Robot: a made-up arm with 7 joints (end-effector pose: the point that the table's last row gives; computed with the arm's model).
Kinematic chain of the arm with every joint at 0, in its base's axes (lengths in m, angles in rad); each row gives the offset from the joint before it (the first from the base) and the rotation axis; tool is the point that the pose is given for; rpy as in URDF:
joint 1: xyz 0 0 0.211 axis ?
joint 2: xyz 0 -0.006 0.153 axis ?
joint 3: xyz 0 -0.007 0.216 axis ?
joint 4: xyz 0 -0.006 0.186 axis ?
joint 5: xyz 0 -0.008 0.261 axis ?
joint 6: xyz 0 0 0.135 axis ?
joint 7: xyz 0 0 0.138 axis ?
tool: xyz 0 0 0 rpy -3.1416 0 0
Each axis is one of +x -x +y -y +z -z.
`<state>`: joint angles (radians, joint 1 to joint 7).
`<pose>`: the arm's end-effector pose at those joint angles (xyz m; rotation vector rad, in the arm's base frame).
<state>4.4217 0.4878 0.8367 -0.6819 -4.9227 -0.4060 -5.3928</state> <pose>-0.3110 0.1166 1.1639 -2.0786 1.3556 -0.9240</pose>
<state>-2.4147 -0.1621 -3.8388 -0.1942 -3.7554 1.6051 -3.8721</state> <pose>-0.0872 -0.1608 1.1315 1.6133 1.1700 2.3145</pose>
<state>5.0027 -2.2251 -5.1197 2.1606 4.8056 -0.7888 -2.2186</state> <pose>0.3783 -0.2644 0.3309 1.7077 -0.3507 -1.7567</pose>
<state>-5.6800 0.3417 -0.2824 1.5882 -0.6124 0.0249 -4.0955</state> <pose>0.5785 -0.2476 0.5584 0.8929 -1.0747 -1.6817</pose>
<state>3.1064 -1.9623 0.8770 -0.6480 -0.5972 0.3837 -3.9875</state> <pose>0.7242 -0.1882 -0.1147 -1.4726 0.0377 2.0791</pose>
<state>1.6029 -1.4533 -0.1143 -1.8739 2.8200 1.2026 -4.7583</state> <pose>-0.1053 0.1994 0.0044 -1.3981 0.2453 -0.2799</pose>
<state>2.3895 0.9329 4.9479 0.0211 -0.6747 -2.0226 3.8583</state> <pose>-0.5467 -0.3448 0.7498 0.9897 0.1928 0.7778</pose>
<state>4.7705 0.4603 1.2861 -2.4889 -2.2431 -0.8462 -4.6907</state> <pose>-0.3015 -0.1277 0.4960 0.9880 1.9371 1.8704</pose>
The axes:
joint 1: -z
joint 2: +y
joint 3: -z
joint 4: +y
joint 5: -z
joint 6: +y
joint 7: -z

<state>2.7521 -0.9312 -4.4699 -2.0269 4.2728 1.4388 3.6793</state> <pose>0.1321 -0.2665 0.6161 -0.9301 1.8229 -0.5039</pose>
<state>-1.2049 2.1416 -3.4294 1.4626 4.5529 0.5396 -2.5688</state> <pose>0.4301 0.5314 0.5090 -1.0925 -1.9019 0.9157</pose>
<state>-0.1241 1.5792 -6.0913 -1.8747 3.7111 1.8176 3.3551</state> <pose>0.1743 0.1261 0.6576 1.3242 -0.4223 2.6127</pose>
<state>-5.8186 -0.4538 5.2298 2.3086 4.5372 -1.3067 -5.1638</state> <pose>0.2657 0.0676 0.5699 -1.7932 0.9146 1.6550</pose>
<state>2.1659 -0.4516 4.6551 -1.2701 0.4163 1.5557 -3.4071</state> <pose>-0.1793 0.3618 0.9792 -0.5756 -2.8068 -0.1115</pose>
